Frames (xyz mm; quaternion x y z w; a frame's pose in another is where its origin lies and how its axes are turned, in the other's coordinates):
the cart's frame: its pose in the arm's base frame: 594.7 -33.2 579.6 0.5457 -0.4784 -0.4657 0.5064
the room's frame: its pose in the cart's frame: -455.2 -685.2 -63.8 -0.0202 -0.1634 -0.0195 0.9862
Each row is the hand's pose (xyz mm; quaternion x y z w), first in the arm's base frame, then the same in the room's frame.
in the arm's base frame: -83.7 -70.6 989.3 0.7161 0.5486 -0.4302 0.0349
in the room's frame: 583.3 1122.1 601.2 -0.2546 0.4591 -0.7979 0.2961
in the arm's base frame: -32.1 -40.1 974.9 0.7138 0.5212 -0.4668 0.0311
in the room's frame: 543.5 1105.0 557.4 -0.2578 0.4273 -0.8017 0.3289
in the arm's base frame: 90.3 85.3 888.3 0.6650 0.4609 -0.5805 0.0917
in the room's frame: 401.1 1008.2 464.8 -0.3329 0.3540 -0.7615 0.4288
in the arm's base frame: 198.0 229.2 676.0 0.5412 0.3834 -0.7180 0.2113
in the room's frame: 252.8 785.0 390.1 -0.4699 0.2514 -0.6499 0.5419
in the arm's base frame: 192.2 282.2 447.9 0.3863 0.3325 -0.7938 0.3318
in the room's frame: 218.8 553.8 406.5 -0.6027 0.1714 -0.5073 0.5917
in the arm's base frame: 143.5 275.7 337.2 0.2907 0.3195 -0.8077 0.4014
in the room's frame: 243.6 444.5 452.3 -0.6752 0.1424 -0.4165 0.5919
